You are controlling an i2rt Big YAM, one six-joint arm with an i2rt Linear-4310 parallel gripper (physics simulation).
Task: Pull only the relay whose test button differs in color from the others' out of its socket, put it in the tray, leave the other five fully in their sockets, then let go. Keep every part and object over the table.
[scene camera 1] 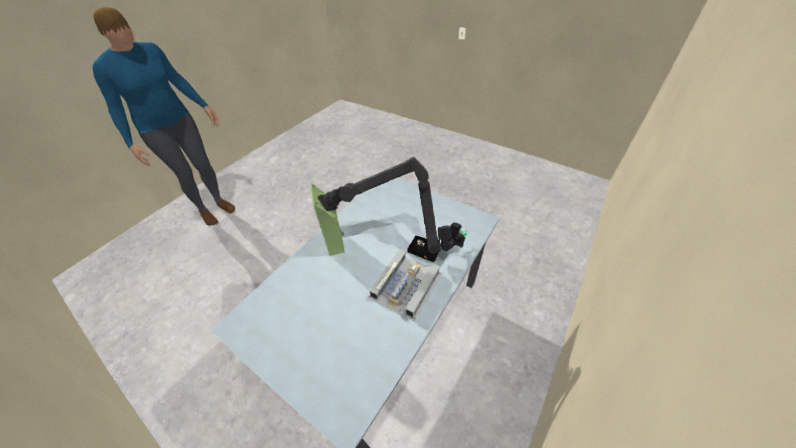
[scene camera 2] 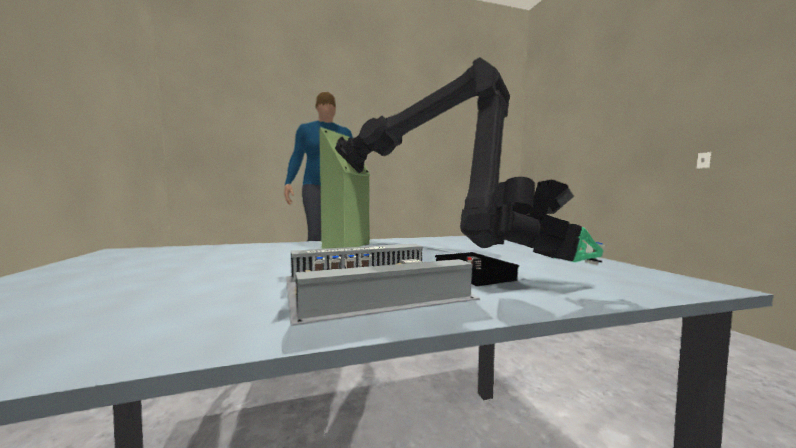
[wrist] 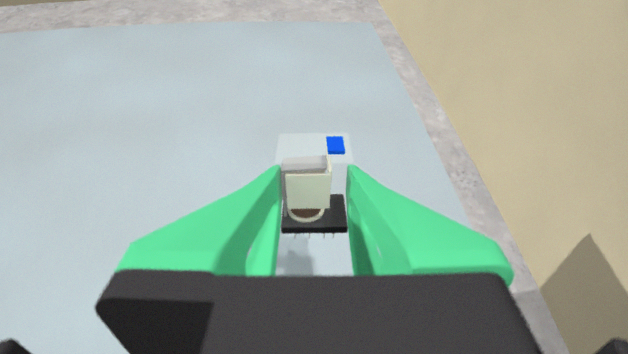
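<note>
My gripper has green fingers shut on a clear-cased relay with a blue test button and a black pinned base. It holds the relay above the table, beyond the tray's far end from the sockets. The black tray stands beside the socket panel. A small item with a red part shows at the tray; its kind is too small to tell. Several relays with blue buttons stand in the panel row. Their bases are hidden by the front duct in scene camera 2.
Grey ducts flank the relay row on its plate. The arm's green stand is at the table's back. A person stands on the floor behind the stand.
</note>
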